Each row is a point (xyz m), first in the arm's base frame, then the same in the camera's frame.
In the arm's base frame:
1: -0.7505 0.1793 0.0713
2: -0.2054 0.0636 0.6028
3: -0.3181 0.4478 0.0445
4: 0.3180 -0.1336 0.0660
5: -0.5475 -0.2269 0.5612
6: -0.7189 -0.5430 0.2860
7: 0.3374 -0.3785 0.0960
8: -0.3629 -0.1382 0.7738
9: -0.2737 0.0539 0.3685
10: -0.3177 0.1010 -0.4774
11: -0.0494 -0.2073 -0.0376
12: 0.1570 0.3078 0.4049
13: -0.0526 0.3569 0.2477
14: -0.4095 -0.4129 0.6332
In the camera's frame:
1: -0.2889 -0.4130 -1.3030
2: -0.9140 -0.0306 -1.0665
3: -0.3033 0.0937 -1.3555
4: -0.4995 0.4026 -0.5750
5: -0.8504 -0.4597 -0.9443
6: -0.5898 -0.7247 -0.6857
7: -0.5611 0.3089 -0.3543
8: -1.0789 -0.2770 -0.9838
9: -0.6744 -0.0725 -1.0445
10: 0.1665 -0.0071 -0.9532
11: -0.3454 0.0526 -0.6451
12: -0.7521 0.4200 -1.0961
13: -0.5573 0.2703 -1.1996
14: -0.9660 -0.4258 -0.7337

